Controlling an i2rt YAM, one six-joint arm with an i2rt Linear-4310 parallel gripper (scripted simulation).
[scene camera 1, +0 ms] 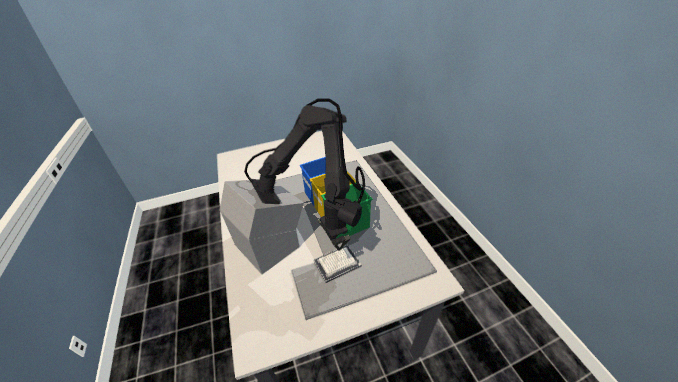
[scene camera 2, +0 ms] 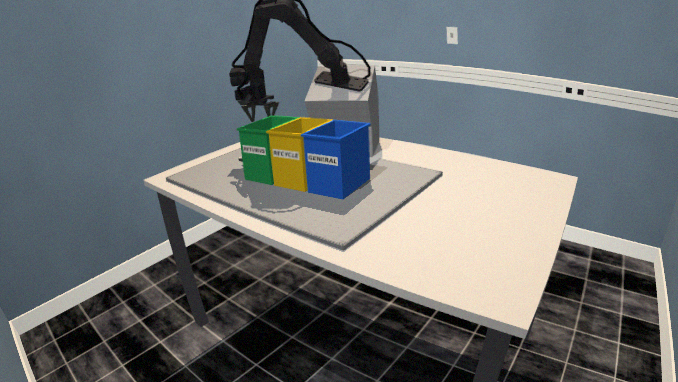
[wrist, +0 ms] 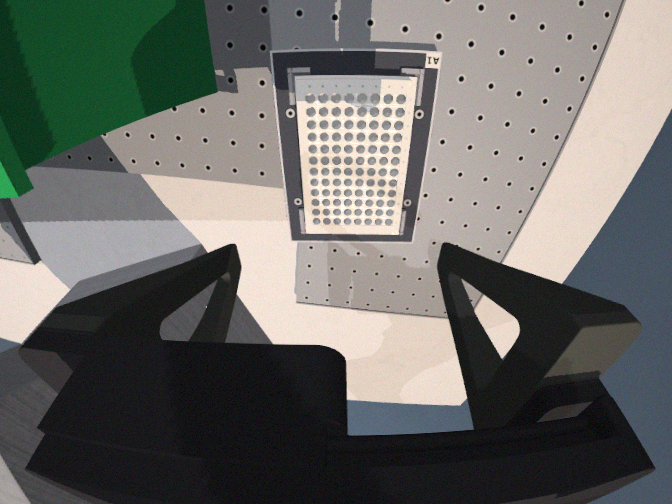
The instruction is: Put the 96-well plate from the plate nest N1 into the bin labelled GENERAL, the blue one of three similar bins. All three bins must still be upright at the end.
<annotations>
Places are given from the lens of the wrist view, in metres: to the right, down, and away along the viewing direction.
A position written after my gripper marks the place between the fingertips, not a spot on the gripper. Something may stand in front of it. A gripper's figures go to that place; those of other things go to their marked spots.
my gripper (wrist: 339, 254): 0.00, 0.00, 0.13
white 96-well plate (wrist: 337, 142): 0.00, -0.08, 0.21
green returns bin (wrist: 77, 77): -0.10, -0.07, 0.09
dark plate nest N1 (wrist: 383, 63): 0.03, -0.13, 0.19
The marked spots on the dark plate nest N1 and the green returns bin are 0.18 m apart.
</annotations>
